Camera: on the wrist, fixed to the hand. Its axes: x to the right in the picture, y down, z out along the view.
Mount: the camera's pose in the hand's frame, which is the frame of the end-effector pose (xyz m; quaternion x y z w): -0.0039 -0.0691 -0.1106 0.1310 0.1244 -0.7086 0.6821
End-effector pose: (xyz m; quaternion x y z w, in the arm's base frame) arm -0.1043 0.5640 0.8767 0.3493 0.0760 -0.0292 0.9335
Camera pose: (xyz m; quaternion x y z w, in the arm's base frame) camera -0.1290 0.5845 0.7502 0.3103 0.4116 -0.6479 0.5608
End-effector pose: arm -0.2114 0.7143 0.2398 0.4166 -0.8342 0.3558 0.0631
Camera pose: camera -0.1789 0.7607 0.3573 0.8393 -0.2193 0.3591 0.3444
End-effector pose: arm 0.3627 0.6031 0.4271 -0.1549 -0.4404 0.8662 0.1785
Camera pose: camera 0.4252 0.7175 0.4217 0.1220 -0.2745 0.5027 0.8106
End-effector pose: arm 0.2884 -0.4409 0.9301 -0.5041 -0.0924 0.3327 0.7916
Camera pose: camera 0.3687 -0.5435 0.9377 -0.2161 -0.2782 -0.3846 0.8532
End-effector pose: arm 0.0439 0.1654 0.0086 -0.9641 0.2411 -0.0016 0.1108
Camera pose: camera 0.0663 0.2030 0.1315 -0.8138 -0.5052 -0.2311 0.1708
